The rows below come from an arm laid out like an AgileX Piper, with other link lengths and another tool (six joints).
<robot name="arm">
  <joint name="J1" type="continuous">
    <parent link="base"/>
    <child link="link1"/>
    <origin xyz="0 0 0.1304"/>
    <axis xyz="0 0 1"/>
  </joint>
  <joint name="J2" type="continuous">
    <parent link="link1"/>
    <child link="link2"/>
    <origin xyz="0 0 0" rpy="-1.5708 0 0"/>
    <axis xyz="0 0 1"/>
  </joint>
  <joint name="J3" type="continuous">
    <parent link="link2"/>
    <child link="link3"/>
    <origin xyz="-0.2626 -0.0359 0"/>
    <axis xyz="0 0 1"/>
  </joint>
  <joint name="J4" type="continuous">
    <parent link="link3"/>
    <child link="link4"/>
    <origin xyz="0.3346 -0.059 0" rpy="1.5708 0 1.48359"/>
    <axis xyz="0 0 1"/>
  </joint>
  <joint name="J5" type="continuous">
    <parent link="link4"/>
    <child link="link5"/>
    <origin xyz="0 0 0" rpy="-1.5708 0 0"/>
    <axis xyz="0 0 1"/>
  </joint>
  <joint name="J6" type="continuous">
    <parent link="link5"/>
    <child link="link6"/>
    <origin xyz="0 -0.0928 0" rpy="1.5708 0 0"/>
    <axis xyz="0 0 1"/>
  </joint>
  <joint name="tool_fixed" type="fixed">
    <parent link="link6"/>
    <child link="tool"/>
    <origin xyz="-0.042 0.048 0.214" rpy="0 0.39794 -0.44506"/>
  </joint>
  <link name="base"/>
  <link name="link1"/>
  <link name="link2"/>
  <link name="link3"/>
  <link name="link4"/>
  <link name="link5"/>
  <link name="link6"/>
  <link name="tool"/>
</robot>
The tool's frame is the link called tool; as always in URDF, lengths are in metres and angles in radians. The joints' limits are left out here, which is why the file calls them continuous.
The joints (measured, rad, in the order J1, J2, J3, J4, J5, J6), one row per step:
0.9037, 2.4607, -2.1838, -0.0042, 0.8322, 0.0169
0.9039, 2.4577, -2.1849, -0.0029, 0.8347, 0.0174
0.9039, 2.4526, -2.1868, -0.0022, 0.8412, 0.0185
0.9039, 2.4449, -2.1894, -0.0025, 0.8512, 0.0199
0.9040, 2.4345, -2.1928, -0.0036, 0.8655, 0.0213
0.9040, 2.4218, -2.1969, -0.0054, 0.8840, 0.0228
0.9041, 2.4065, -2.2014, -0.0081, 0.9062, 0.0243
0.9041, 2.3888, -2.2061, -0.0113, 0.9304, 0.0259
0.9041, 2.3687, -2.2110, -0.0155, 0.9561, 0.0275
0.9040, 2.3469, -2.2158, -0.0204, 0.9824, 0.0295
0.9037, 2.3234, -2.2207, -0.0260, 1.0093, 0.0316
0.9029, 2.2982, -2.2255, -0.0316, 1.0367, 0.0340
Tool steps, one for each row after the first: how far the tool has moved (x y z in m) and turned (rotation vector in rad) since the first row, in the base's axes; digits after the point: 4 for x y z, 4 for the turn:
-0.0002, 0.0003, 0.0025, 0.0022, 0.0002, -0.0005
-0.0005, 0.0002, 0.0061, 0.0034, 0.0009, -0.0016
-0.0008, -0.0004, 0.0114, 0.0039, 0.0010, -0.0027
-0.0014, -0.0015, 0.0183, 0.0033, 0.0011, -0.0037
-0.0022, -0.0033, 0.0265, 0.0013, 0.0013, -0.0048
-0.0032, -0.0056, 0.0360, -0.0017, 0.0013, -0.0058
-0.0044, -0.0084, 0.0470, -0.0046, 0.0005, -0.0070
-0.0056, -0.0116, 0.0595, -0.0072, -0.0017, -0.0084
-0.0067, -0.0153, 0.0731, -0.0094, -0.0050, -0.0104
-0.0078, -0.0195, 0.0877, -0.0109, -0.0095, -0.0130
-0.0087, -0.0243, 0.1033, -0.0115, -0.0146, -0.0166

